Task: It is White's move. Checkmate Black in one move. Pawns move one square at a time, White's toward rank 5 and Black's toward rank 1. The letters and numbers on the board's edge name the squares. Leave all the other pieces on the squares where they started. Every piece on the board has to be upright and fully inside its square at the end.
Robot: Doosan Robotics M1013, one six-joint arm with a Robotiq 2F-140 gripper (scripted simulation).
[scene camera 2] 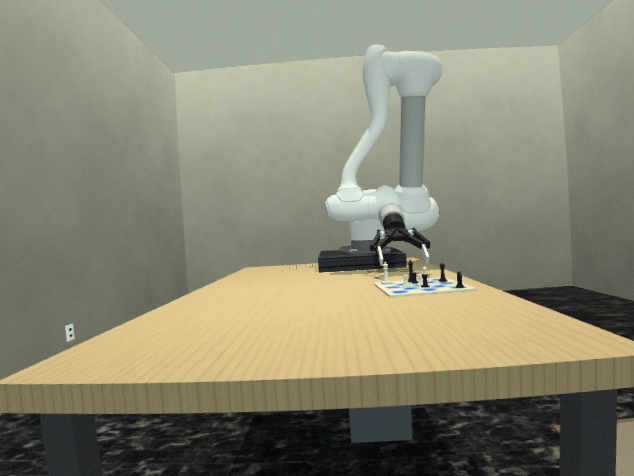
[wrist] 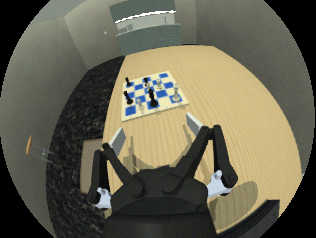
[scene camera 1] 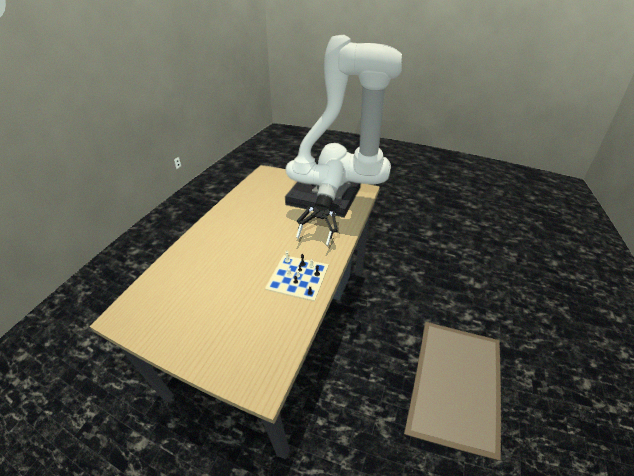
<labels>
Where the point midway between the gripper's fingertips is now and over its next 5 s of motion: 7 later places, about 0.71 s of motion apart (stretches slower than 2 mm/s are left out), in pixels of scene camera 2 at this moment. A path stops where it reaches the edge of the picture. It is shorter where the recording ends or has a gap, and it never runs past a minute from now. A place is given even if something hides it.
My gripper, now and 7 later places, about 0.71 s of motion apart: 404,261; 404,243; 410,228; 445,205; 480,191; 492,197; 471,218; 416,231
</labels>
